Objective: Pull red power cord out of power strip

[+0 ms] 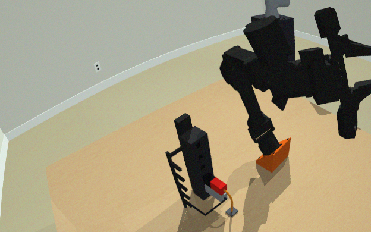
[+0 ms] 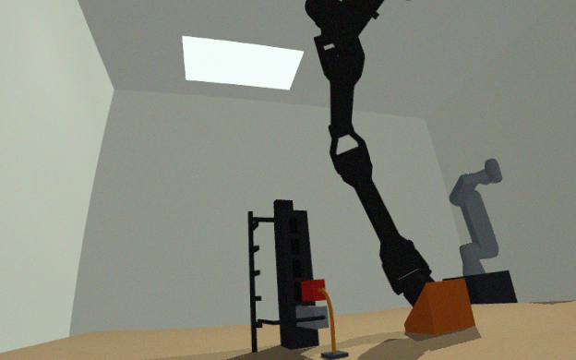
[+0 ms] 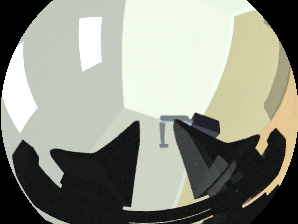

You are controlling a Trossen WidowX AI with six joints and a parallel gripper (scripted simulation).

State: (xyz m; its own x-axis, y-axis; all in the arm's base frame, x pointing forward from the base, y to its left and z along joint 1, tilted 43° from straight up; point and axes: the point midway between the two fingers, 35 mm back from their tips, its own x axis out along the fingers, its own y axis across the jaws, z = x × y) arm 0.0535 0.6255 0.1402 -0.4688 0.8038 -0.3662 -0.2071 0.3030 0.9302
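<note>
Right now my gripper tip is 470 mm above the red plug, 370 mm to the left of it and 140 mm short of it. From my gripper tip the other things lie so: grey block 570 mm below, 300 mm to the right, 120 mm ahead.
</note>
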